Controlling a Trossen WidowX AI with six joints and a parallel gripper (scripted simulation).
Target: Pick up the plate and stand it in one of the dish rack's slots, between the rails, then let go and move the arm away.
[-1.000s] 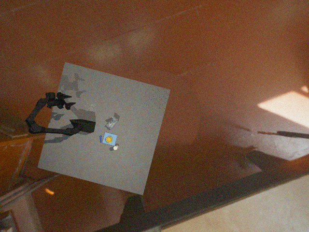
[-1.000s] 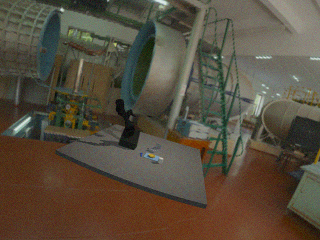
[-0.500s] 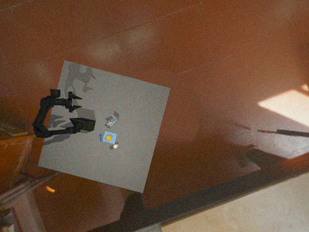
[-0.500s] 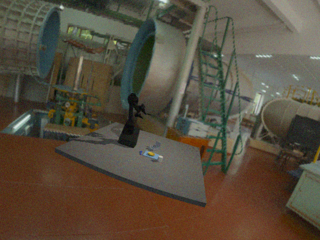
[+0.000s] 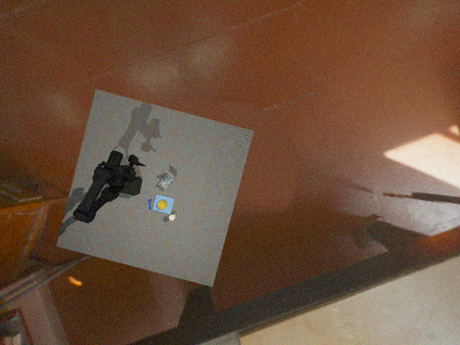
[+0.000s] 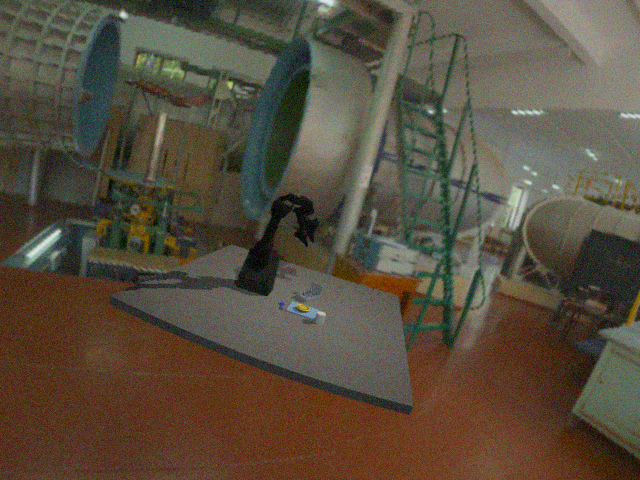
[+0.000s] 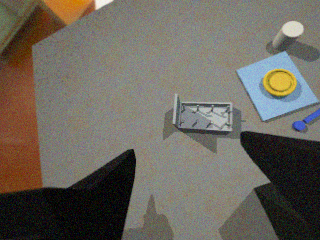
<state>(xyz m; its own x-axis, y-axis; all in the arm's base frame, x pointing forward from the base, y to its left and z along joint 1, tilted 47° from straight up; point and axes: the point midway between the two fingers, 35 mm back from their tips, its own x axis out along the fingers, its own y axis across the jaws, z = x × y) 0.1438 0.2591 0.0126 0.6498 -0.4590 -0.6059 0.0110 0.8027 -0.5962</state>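
The yellow plate is 27 cm below my gripper tip, 24 cm to the right of it and 11 cm ahead of it. Round my gripper tip: mat: 29 cm below, 24 cm to the right, 12 cm ahead; blue spoon: 29 cm below, 27 cm to the right, 1 cm ahead; grey dish rack: 27 cm below, 8 cm ahead, 5 cm to the right.
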